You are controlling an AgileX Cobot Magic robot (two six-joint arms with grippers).
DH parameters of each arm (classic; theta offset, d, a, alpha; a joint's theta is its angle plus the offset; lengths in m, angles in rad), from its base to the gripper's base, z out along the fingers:
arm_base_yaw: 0 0.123 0 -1.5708
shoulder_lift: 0.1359 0 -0.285 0
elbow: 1.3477 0 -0.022 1.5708
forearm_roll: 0 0.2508 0 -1.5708
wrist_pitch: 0 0 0.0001 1.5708
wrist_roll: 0 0.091 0 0
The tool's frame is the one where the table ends.
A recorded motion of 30 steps. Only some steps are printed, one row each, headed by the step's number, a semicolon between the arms.
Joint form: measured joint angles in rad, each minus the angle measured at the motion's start. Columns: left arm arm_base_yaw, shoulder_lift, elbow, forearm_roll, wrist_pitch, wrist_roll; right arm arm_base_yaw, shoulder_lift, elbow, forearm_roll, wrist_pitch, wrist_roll.
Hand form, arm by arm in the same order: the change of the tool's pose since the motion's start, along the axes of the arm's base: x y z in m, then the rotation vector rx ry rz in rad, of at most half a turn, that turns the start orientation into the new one. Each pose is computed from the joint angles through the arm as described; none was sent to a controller.
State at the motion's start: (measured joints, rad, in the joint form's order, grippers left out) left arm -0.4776 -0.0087 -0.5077 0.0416 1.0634 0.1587; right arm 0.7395 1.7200 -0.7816 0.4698 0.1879 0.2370
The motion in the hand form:
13: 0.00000 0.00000 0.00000 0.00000 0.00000 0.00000; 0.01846 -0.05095 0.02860 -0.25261 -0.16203 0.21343
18: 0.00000 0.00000 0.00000 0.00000 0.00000 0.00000; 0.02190 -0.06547 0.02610 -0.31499 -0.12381 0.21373
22: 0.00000 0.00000 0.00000 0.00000 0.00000 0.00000; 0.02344 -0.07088 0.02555 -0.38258 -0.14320 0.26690
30: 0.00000 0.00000 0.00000 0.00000 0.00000 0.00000; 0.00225 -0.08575 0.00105 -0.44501 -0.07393 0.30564
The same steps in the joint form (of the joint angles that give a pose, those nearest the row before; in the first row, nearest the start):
13: 0.0000 0.0000 0.0000 0.0000 0.0000 0.0000; -0.1471 -0.1214 -0.0010 -0.4559 0.1527 -0.0121
18: 0.0000 0.0000 0.0000 0.0000 0.0000 0.0000; -0.1896 -0.1214 -0.0009 -0.5071 0.2137 -0.0121
22: 0.0000 0.0000 0.0000 0.0000 0.0000 0.0000; -0.1966 -0.1214 -0.0009 -0.5974 0.2337 -0.0121
30: 0.0000 0.0000 0.0000 0.0000 0.0000 0.0000; -0.1967 -0.1214 0.1108 -0.6527 0.2166 0.0093

